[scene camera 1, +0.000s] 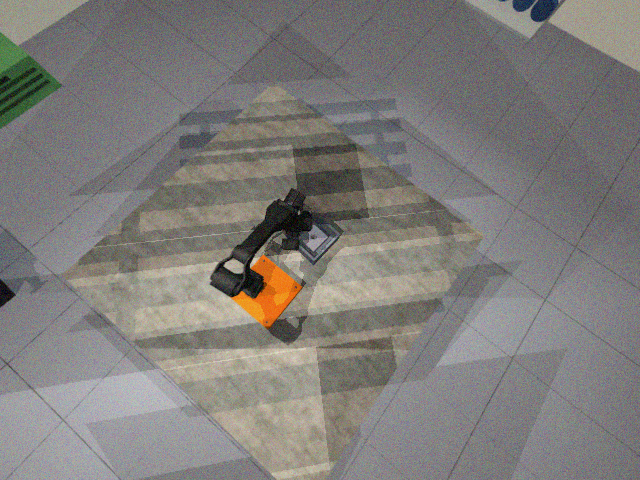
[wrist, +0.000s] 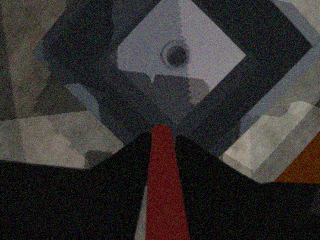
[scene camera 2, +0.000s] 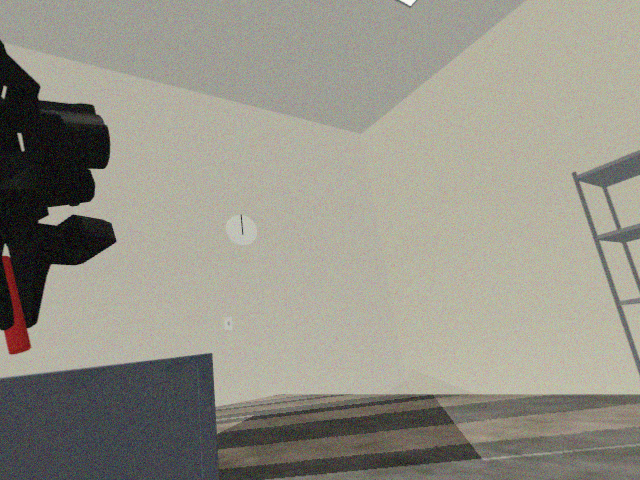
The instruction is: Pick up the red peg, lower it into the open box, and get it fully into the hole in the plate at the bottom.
Note:
In view: my gripper (scene camera 2: 19,327).
My gripper shows as well in the wrist view (wrist: 162,142).

